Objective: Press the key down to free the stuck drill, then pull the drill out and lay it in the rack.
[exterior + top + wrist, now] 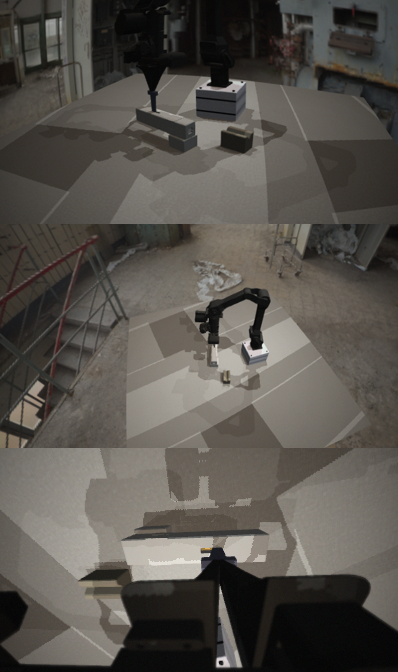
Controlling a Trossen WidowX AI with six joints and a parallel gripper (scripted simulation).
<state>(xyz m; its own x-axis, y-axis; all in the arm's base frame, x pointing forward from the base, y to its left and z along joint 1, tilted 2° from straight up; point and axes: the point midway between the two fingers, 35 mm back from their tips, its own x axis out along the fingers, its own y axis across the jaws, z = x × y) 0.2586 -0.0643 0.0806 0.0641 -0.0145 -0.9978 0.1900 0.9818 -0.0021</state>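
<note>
My gripper tip is 30 mm above the dark blue T-shaped key. Round my gripper tip: drill 70 mm below, 50 mm to the left; then dark rack 210 mm to the left, 110 mm below, 40 mm behind; then grey fixture block 80 mm below, 30 mm to the left.
</note>
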